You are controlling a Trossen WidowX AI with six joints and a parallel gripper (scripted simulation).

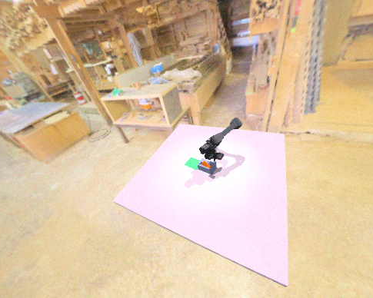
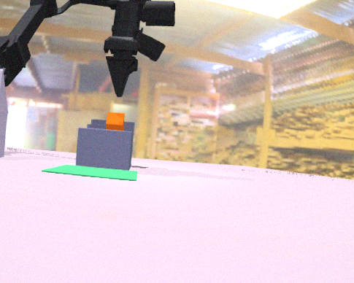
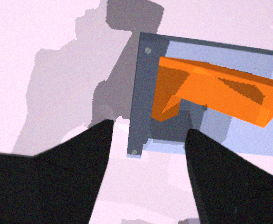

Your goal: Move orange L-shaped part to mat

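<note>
Right now the orange L-shaped part is 20 mm behind my gripper tip, 40 mm to the right of it and 100 mm below it. Round my gripper tip: green mat 70 mm behind, 210 mm to the right, 160 mm below.
</note>
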